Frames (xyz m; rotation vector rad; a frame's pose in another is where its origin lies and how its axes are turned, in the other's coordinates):
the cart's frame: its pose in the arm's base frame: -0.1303 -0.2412 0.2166 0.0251 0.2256 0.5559
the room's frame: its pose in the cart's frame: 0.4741 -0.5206 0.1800 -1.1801 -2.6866 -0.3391
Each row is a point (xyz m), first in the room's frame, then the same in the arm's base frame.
Working: the room's frame: its pose in the arm's base frame: 0.5713 -0.4276 0.2507 -0.3958 -2.6520 -0.1393

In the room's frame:
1: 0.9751 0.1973 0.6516
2: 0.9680 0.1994 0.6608
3: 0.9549 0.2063 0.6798
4: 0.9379 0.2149 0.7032
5: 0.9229 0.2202 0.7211
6: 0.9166 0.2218 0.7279
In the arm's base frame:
1: -0.4790 0.1133 0.1144
2: -0.4761 0.1150 0.1030
3: -0.4709 0.1214 0.0804
4: -0.4636 0.1291 0.0521
5: -0.4567 0.1332 0.0296
6: -0.4537 0.1343 0.0207

